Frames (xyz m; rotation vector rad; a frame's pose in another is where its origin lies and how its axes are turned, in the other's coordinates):
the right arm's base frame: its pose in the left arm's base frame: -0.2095 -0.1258 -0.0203 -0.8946 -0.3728 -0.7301
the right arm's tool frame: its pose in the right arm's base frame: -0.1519 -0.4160 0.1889 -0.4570 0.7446 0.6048
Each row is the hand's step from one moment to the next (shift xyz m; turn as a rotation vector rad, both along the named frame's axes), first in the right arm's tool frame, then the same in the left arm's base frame.
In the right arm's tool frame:
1: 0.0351 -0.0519 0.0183 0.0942 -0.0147 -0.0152
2: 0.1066 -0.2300 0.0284 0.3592 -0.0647 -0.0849
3: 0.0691 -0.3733 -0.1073 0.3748 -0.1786 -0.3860
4: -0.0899 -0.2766 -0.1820 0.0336 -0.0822 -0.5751
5: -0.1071 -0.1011 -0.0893 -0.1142 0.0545 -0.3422
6: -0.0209 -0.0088 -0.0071 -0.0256 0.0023 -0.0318
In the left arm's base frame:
1: 0.0333 -0.0369 0.0424 0.0490 -0.0809 -0.0194
2: 0.0756 -0.1589 0.1846 0.1658 -0.3276 -0.0750
3: -0.0608 -0.2720 0.2792 -0.0590 -0.5585 -0.0771
4: -0.2145 -0.1608 0.2141 -0.4179 -0.3847 -0.1266
5: -0.1440 -0.0197 0.0924 -0.3293 -0.0898 -0.1289
6: -0.0196 0.0068 0.0116 -0.0406 0.0009 -0.0051

